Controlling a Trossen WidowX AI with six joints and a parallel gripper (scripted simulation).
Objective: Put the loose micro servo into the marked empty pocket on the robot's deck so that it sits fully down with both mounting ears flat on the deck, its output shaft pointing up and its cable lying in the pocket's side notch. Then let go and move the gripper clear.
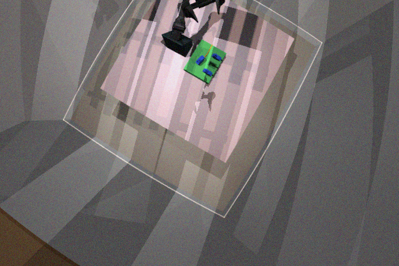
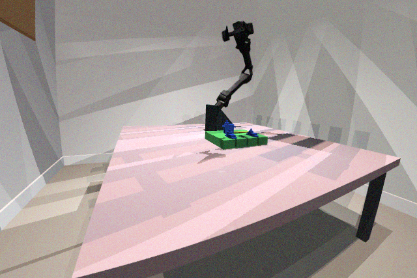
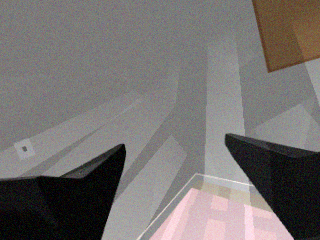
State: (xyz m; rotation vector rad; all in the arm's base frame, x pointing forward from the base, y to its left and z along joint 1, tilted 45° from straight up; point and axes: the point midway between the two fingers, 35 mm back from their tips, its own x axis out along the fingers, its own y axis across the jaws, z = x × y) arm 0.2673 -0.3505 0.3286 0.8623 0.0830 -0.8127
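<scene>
Right now my gripper tip is 65 cm above the green deck, 6 cm past it and 5 cm to the right of it.
</scene>
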